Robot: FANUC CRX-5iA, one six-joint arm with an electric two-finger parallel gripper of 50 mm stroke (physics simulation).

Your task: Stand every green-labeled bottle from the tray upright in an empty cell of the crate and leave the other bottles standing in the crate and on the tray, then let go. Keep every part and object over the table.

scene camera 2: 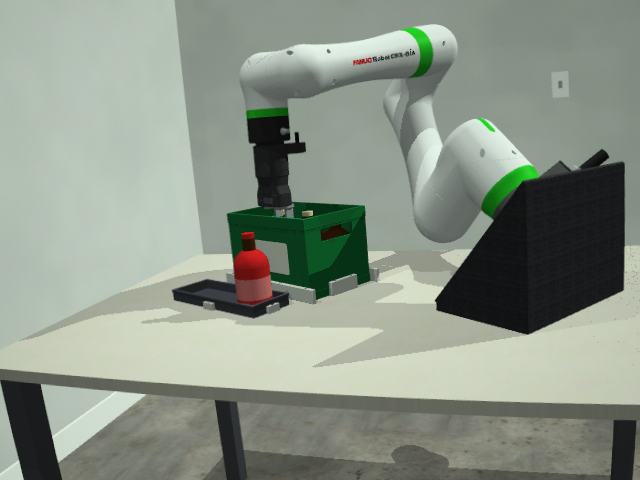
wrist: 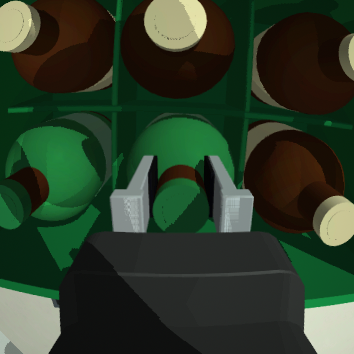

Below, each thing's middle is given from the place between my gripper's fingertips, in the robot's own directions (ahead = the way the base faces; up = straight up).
I see my gripper 60 mm short of the red bottle (scene camera 2: 251, 267), 160 mm to the right of it and 50 mm above it.
